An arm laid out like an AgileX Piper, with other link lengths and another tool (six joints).
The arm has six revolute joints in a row. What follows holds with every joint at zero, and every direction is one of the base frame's.
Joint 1 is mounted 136.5 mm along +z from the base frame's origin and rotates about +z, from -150 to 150 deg.
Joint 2 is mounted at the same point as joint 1 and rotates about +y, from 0 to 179.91 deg.
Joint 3 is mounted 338.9 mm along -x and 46.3 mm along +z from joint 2 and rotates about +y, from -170 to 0 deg.
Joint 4 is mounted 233 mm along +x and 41.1 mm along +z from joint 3 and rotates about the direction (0.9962, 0, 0.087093), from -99.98 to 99.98 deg.
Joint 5 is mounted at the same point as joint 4 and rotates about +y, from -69.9 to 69.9 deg.
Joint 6 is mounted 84.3 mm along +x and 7.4 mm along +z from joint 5 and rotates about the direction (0.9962, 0, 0.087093), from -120 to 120 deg.
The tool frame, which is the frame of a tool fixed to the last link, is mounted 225.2 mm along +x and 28 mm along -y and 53.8 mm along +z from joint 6; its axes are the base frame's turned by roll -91.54, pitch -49.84 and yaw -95.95 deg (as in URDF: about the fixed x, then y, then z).
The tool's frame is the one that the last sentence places.
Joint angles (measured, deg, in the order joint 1, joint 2, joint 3, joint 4, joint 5, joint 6), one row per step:
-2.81 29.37 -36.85 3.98 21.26 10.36
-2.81 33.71 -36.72 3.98 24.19 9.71
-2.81 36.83 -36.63 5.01 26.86 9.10
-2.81 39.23 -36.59 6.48 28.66 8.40
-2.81 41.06 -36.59 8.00 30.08 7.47
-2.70 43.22 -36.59 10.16 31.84 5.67
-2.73 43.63 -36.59 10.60 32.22 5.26
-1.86 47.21 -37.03 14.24 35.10 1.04
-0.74 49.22 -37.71 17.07 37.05 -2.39
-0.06 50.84 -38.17 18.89 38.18 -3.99
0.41 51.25 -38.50 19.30 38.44 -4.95
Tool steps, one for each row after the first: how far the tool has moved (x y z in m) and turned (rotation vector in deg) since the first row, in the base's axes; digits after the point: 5 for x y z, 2 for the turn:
0.01608 0.00058 -0.03769 -0.31 7.40 0.34
0.02387 0.00356 -0.06850 0.38 13.22 0.92
0.02841 0.00773 -0.09062 1.37 17.37 1.58
0.03092 0.01241 -0.10717 2.16 20.51 2.32
0.03284 0.02031 -0.12642 2.81 24.23 3.68
0.03296 0.02177 -0.13019 2.92 24.97 3.94
0.03510 0.04073 -0.15591 2.81 30.48 7.64
0.03576 0.05857 -0.16651 2.40 33.21 11.18
0.03641 0.06975 -0.17419 2.75 35.12 13.20
0.03741 0.07428 -0.17395 2.16 35.31 14.24

